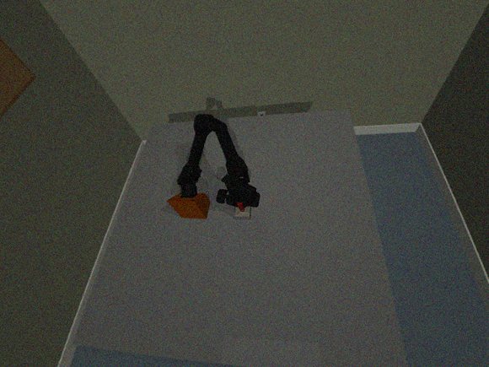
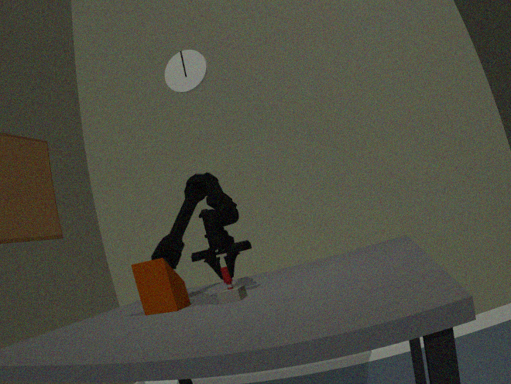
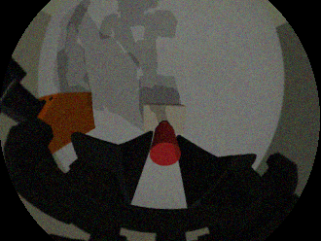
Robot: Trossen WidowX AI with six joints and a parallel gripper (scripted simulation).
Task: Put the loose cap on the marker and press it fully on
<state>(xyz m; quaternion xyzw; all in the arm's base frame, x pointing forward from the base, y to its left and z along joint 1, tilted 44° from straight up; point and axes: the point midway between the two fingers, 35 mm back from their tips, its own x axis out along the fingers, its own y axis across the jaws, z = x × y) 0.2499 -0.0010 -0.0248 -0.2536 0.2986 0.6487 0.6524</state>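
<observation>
The red cap is 10 mm above my gripper tip. Round my gripper tip: pale holder block 50 mm below.
</observation>
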